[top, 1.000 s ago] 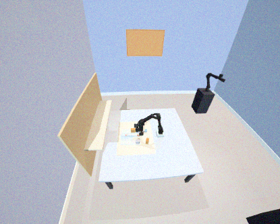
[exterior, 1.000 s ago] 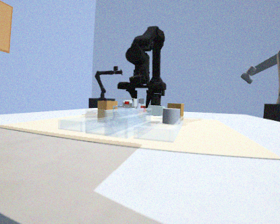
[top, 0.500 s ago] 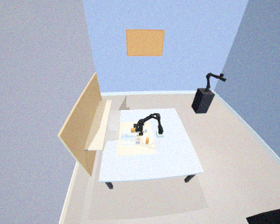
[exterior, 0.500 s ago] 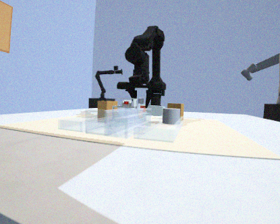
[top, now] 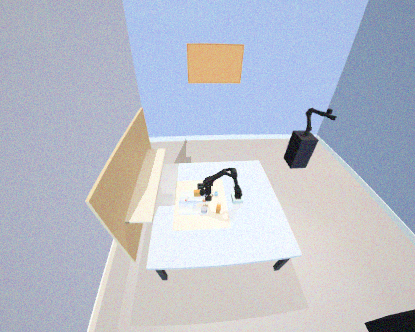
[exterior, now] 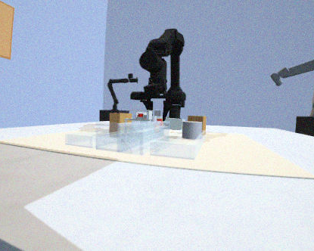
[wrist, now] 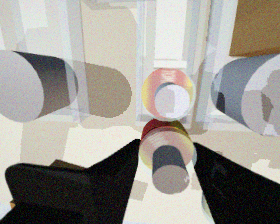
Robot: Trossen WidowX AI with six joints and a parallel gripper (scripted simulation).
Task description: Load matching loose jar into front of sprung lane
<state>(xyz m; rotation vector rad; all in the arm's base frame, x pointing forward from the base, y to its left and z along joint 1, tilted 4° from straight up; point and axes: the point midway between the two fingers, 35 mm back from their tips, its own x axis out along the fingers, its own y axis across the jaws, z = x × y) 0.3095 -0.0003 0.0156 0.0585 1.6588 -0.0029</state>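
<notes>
Now: gripper tip 80 mm short of the cream mat and 50 mm above it. Also, from my gripper tip: orange-brown block 110 mm ahead, 80 mm to the right, 10 mm below; then clear sprung lane fixture 180 mm ahead, 20 mm to the left, 30 mm below.
</notes>
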